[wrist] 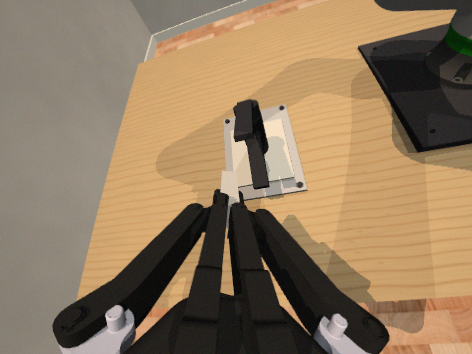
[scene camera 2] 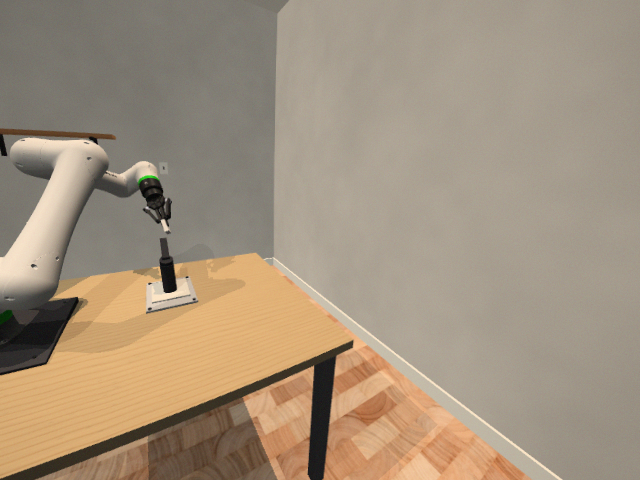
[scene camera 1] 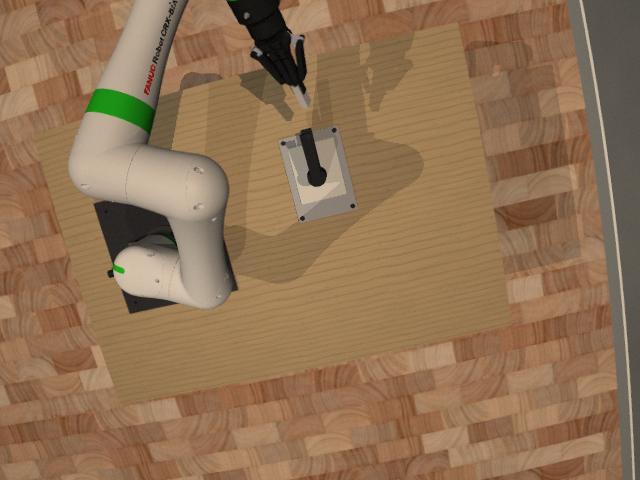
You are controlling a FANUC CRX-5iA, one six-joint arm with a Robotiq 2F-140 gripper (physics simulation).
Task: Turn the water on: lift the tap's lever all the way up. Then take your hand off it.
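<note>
Scene camera 1 shows the gripper (scene camera 1: 306, 104) together with a light grey plate (scene camera 1: 347, 202). In the wrist view there is a black lever (wrist: 246, 111), and both the gripper (wrist: 227, 182) and the plate (wrist: 297, 184) appear there as well. Scene camera 2 also has the gripper (scene camera 2: 168, 232) in its frame.
</note>
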